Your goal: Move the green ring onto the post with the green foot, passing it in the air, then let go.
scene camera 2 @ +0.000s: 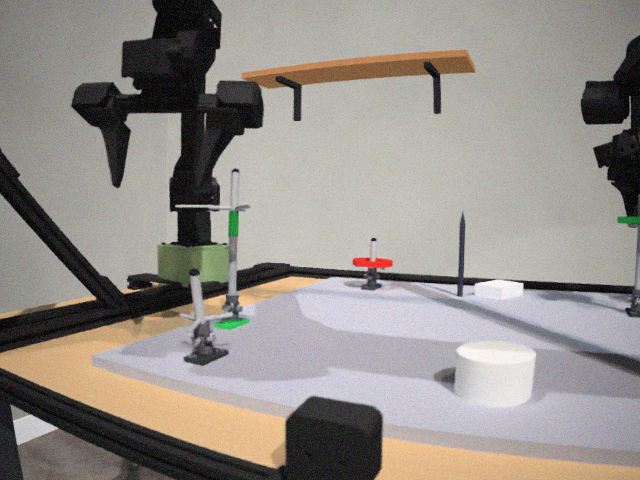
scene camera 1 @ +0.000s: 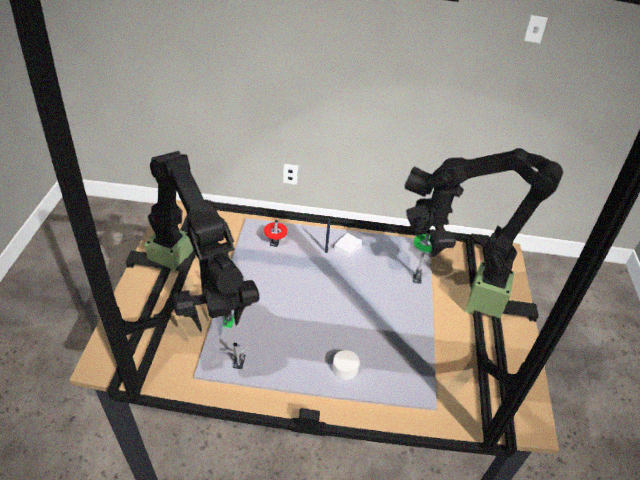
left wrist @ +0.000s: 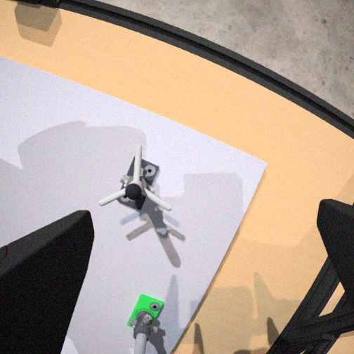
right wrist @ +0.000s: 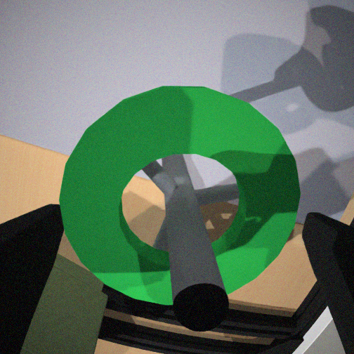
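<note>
The green ring sits high around the tall grey post with a dark foot. My right gripper is open and empty, close above the ring; in the right wrist view its fingers stand at either side of the ring. The post with the green foot stands upright at the left, with white prongs and a green band near its top. My left gripper is open and empty, beside and above that post.
A short post with prongs stands near the green foot. A red ring sits on another short post at the back. A dark spike, white block and white cylinder stand on the mat.
</note>
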